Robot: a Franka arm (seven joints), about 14 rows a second.
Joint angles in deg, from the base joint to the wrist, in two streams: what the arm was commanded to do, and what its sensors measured. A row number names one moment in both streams.
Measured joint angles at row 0:
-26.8, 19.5, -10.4, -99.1, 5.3, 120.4, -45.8
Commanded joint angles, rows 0 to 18:
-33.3, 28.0, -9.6, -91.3, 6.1, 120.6, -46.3
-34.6, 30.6, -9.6, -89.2, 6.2, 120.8, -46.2
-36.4, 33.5, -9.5, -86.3, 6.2, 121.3, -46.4
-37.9, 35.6, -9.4, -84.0, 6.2, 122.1, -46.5
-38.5, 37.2, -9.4, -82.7, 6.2, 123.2, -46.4
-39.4, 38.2, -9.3, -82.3, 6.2, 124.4, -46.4
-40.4, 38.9, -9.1, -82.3, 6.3, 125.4, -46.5
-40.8, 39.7, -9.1, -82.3, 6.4, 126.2, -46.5
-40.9, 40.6, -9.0, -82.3, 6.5, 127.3, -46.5
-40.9, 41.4, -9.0, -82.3, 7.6, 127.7, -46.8
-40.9, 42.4, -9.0, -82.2, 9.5, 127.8, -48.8
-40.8, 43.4, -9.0, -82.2, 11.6, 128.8, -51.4
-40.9, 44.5, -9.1, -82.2, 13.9, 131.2, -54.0
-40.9, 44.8, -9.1, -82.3, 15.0, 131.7, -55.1
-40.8, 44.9, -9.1, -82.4, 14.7, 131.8, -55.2
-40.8, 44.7, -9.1, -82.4, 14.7, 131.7, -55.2
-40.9, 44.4, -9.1, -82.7, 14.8, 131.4, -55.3
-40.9, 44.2, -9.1, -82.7, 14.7, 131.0, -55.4
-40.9, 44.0, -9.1, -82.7, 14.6, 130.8, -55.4
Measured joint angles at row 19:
-40.0, 44.2, -9.7, -83.6, 13.5, 131.8, -53.5
